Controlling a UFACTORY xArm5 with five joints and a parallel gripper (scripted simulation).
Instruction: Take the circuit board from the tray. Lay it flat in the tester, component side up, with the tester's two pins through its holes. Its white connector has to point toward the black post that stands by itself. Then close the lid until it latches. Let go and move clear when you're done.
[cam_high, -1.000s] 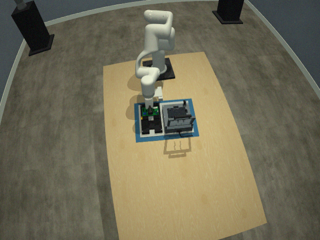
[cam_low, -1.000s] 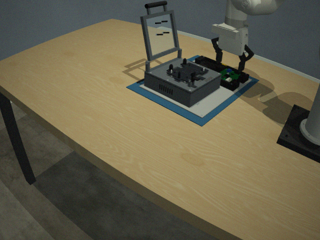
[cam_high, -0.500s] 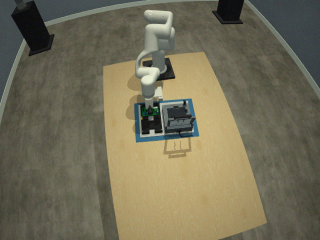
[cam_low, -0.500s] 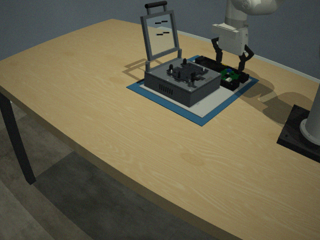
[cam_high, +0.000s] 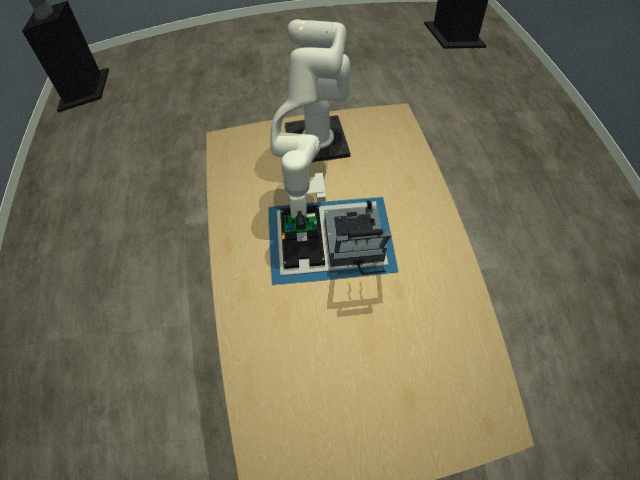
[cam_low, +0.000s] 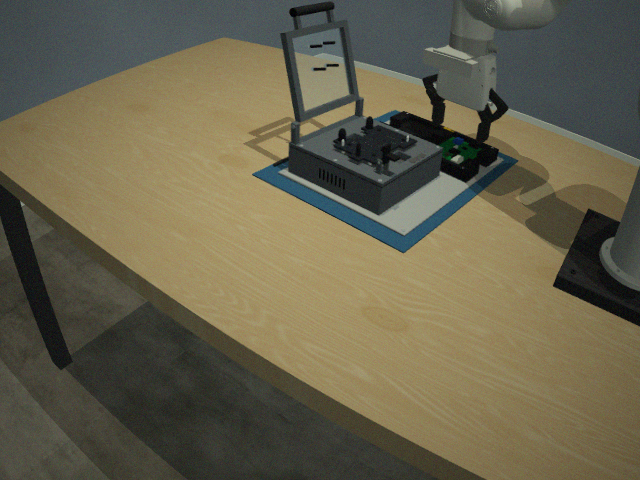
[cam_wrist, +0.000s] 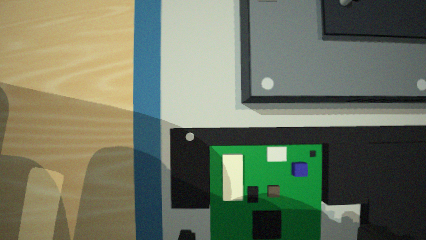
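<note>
Right now the green circuit board is 50 mm below my hand. The rest, counted from my hand: black nest (90 mm ahead, 170 mm to the left); then clear lid (200 mm ahead, 150 mm to the left, 120 mm above).
</note>
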